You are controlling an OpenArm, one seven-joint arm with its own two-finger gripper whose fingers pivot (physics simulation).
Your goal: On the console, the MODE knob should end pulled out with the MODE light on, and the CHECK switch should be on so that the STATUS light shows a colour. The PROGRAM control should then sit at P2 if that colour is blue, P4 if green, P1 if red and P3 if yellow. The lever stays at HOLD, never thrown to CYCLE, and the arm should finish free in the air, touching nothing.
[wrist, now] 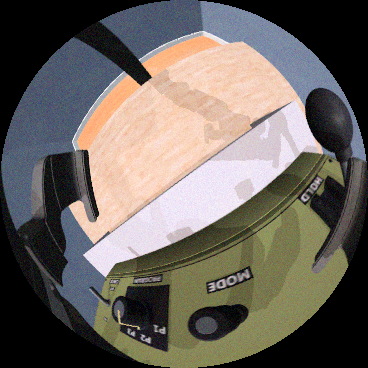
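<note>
The green console [280, 240] fills the lower view. The MODE knob [212, 322] is dark with a grey face and stands out from the panel; no lit MODE light shows. The PROGRAM knob [131, 311] has a yellow line ending near the P2 and P3 marks; its exact setting is unclear. The CHECK switch [100, 296] is a thin metal toggle at the left edge; its state is unclear. The STATUS light does not show. The lever's black ball [329, 121] stands near the HOLD label [311, 190]. My gripper [183, 204] is open, its right finger close to the lever; contact cannot be told.
A white panel [200, 187] runs along the console's far side. Beyond it lies the pale wooden table top [170, 135], with shadows of the arm. A dark bar [117, 50] crosses the upper left. Blue-grey walls [250, 25] stand behind.
</note>
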